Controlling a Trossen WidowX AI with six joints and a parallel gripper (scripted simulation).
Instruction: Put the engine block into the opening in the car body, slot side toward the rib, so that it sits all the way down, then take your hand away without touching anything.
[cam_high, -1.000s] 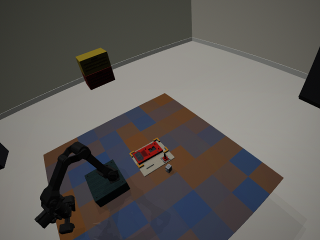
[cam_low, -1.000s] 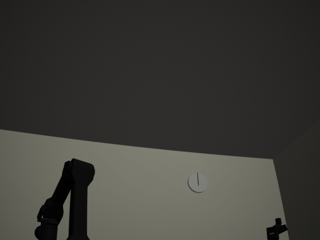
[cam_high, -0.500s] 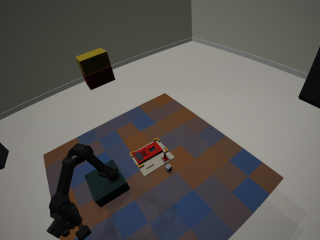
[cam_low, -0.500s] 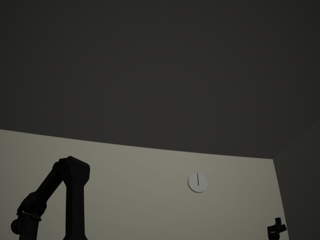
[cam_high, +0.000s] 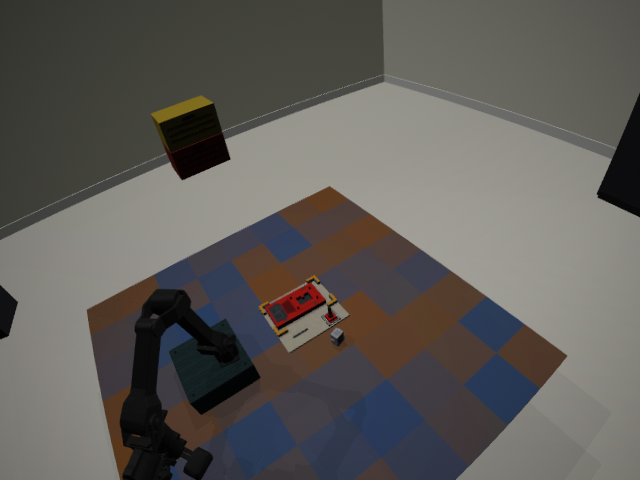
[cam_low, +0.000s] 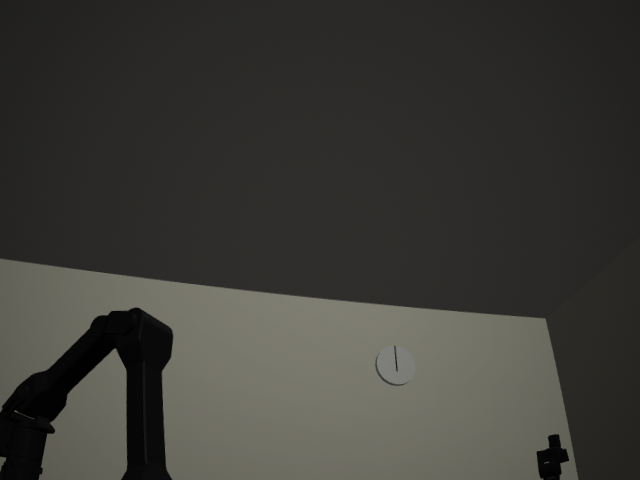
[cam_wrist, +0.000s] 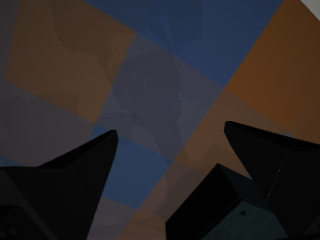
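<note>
The grey engine block lies 520 mm ahead of my gripper tip, 210 mm to the left of it and 100 mm below it.
</note>
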